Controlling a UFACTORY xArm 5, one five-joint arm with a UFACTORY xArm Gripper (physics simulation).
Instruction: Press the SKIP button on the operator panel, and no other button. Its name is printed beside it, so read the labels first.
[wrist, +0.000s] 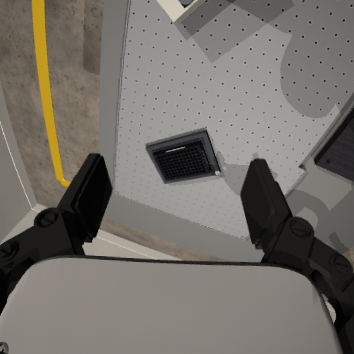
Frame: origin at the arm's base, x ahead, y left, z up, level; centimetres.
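Where they show: gripper, fingertip midpoint: (175, 173).
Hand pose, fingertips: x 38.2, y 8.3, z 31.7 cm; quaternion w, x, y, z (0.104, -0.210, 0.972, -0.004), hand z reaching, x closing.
Observation:
After its pixels a point has its place.
My gripper (175, 173) {x 38.2, y 8.3, z 31.7 cm} is open, its two black fingers wide apart with nothing between them. A pale, cream-coloured box (172, 11) {x 48.9, y 2.6, z 4.3 cm} shows in part at the top edge of the wrist view, with a bit of something dark on it; I cannot tell whether it is the operator panel. No SKIP label and no button can be read in this view.
A dark tray with a black grid inside (183, 161) {x 34.4, y 29.2, z 1.5 cm} lies on the perforated grey table top (165, 95) {x 45.1, y 17.7, z -0.9 cm}, beyond the fingers. A dark flat object (341, 150) {x 6.5, y 7.1, z -0.2 cm} shows in part at the right edge. A yellow line (44, 85) runs along the floor at the left.

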